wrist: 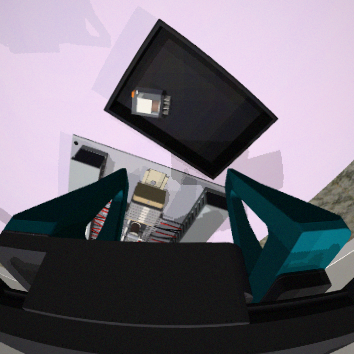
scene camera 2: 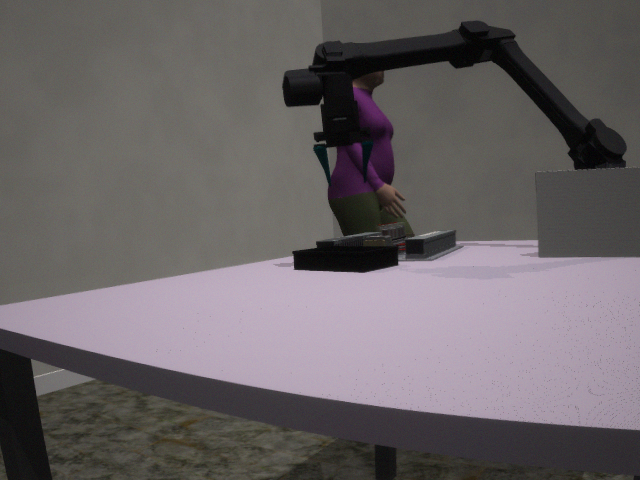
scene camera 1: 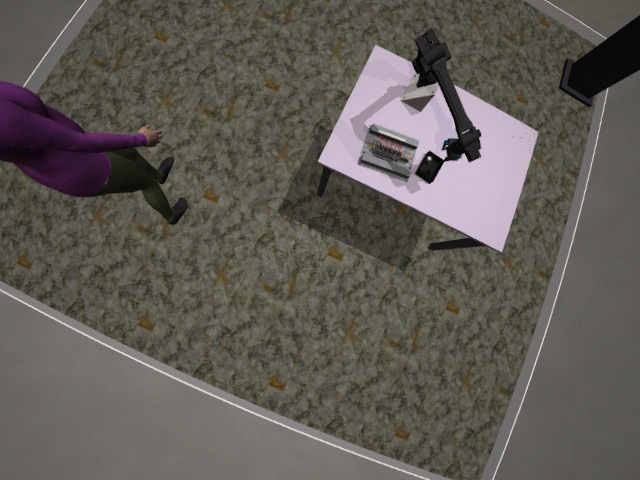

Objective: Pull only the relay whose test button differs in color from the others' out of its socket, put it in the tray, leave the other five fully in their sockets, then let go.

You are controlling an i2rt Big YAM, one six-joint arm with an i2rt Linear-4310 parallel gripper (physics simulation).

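Places are measured from the arm's base along level axes (x ahead, y left, z up), in centimetres.
Where they show: gripper, fingertip midpoint: (wrist: pixel 176 176) (scene camera 2: pixel 347 184) (scene camera 1: pixel 443 155); arm's base at its link origin: (scene camera 2: pixel 605 202) (scene camera 1: pixel 428 80).
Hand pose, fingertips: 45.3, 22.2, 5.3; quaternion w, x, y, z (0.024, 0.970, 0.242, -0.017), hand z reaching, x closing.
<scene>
Each offset is from my fingertips to the top centre of the thing, as dx, dy, dz. "pt": to the spot under its first point. Level surfaces: height alone.
A clear-cased relay @(-3.3, -1.6, -12.9) (wrist: pixel 146 102) (scene camera 1: pixel 429 159) with an orange test button lies on its side in the black tray @(+1.0, +0.3, -11.8) (wrist: pixel 245 94) (scene camera 2: pixel 330 260) (scene camera 1: pixel 420 177), near one corner, its pins pointing into the tray. My gripper (wrist: pixel 176 176) (scene camera 2: pixel 347 183) is open and empty, with teal fingers, high above the tray and the table. The relay panel @(pt +4.2, -27.0, -12.0) (scene camera 1: pixel 388 150) stands beside the tray; its row of relays and red wires (scene camera 1: pixel 387 147) (scene camera 2: pixel 391 230) shows small. In the wrist view the panel is partly hidden by my gripper, so the other relays and their button colors cannot be made out.
Grey slotted ducts @(-6.1, -26.9, -11.0) (wrist: pixel 89 164) (scene camera 2: pixel 431 242) run along both sides of the panel. The arm's base stands on a grey pedestal (scene camera 2: pixel 586 211) at the table's back edge. A person in purple (scene camera 1: pixel 56 139) (scene camera 2: pixel 379 129) stands on the floor away from the table @(dz -15.3) (scene camera 1: pixel 465 196).
</scene>
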